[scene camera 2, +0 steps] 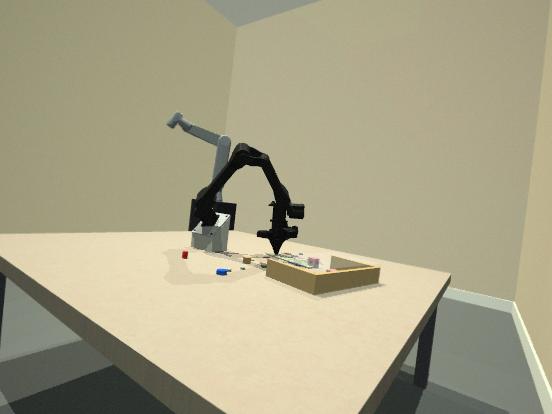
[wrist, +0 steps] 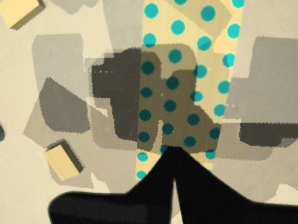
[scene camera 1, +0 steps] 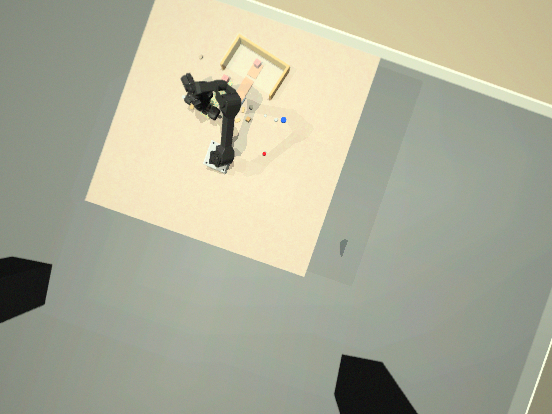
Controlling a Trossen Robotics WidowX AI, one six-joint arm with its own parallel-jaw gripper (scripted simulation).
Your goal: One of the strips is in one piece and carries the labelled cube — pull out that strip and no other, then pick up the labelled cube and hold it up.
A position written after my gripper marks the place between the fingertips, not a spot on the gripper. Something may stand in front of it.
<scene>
I see my gripper (scene camera 2: 276, 254).
My gripper also shows in the wrist view (wrist: 173, 152).
</scene>
